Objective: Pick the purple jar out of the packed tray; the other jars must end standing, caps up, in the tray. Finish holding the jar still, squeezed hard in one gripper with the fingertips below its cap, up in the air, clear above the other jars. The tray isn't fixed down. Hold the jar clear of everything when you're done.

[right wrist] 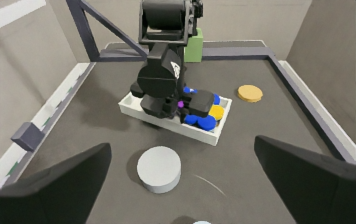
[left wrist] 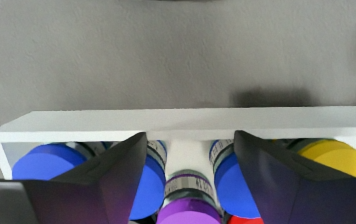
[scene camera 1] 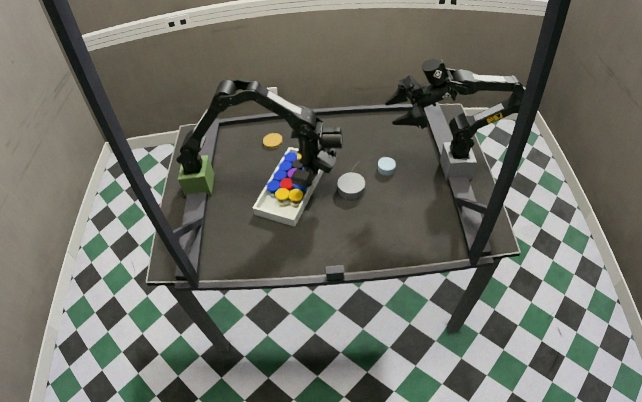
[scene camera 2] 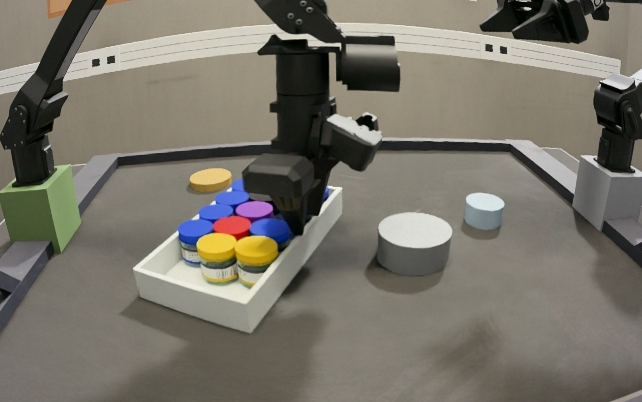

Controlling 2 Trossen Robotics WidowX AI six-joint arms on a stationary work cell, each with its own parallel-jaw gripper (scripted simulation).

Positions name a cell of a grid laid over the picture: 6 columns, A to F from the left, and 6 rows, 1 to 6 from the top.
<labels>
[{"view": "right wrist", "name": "left gripper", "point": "C4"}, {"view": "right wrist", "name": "right gripper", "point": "D4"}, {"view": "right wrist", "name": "grey cylinder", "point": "C5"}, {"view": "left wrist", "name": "left gripper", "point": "D4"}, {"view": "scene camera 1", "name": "left gripper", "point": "C3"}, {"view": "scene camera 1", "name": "right gripper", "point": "D2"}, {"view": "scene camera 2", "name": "left gripper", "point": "C4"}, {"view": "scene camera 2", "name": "right gripper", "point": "E1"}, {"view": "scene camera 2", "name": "light blue cylinder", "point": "E4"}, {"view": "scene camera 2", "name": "flat yellow disc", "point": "B3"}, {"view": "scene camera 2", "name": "grey cylinder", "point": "D4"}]
</labels>
